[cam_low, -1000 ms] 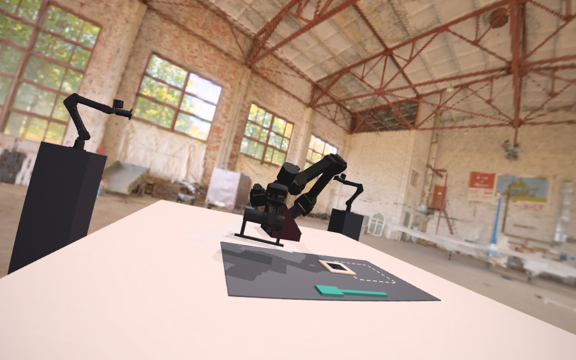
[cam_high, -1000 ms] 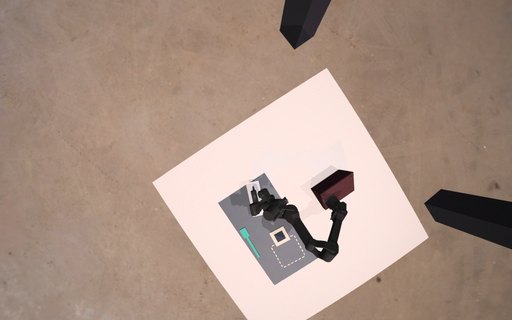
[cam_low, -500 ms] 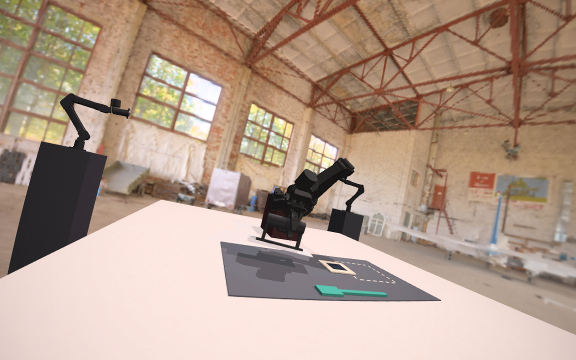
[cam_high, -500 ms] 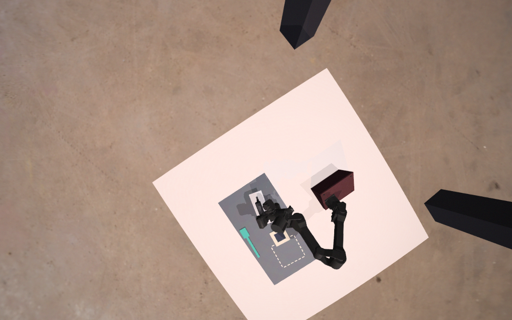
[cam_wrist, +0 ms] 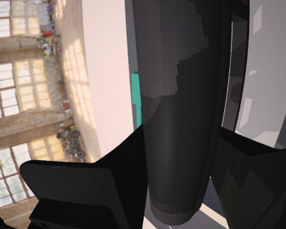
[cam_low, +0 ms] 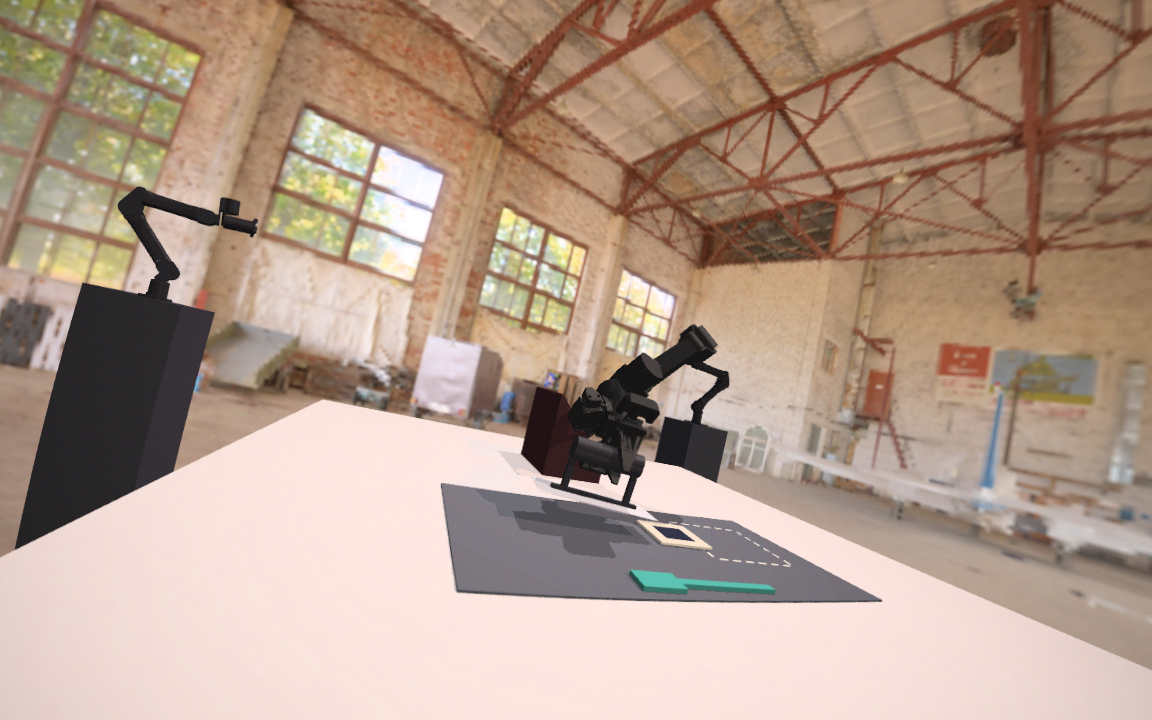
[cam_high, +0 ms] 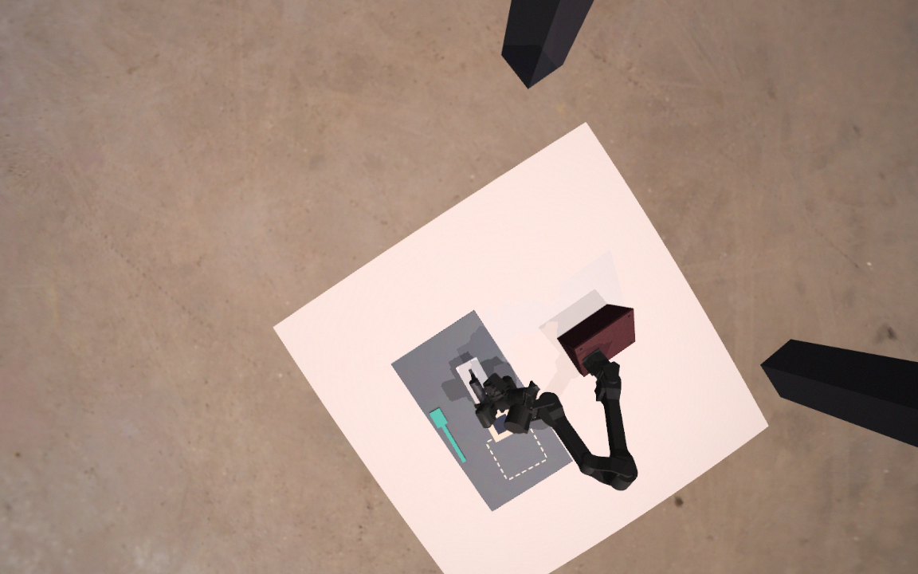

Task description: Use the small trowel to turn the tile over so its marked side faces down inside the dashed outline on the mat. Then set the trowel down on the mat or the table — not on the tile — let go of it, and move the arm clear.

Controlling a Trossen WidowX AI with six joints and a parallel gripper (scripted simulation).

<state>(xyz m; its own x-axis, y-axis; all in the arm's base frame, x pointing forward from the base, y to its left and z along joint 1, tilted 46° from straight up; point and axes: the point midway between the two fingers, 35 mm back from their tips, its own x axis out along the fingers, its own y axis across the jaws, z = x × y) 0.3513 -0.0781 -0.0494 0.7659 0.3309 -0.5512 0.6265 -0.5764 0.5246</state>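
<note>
The grey mat lies 20 mm ahead of my gripper tip, 70 mm to the left of it and 110 mm below it. From my gripper tip the other things lie so: trowel (30 mm behind, 10 mm below); then cream tile (10 mm behind, 140 mm to the left, 90 mm below); then teal flat piece (160 mm ahead, 40 mm to the left, 90 mm below).
</note>
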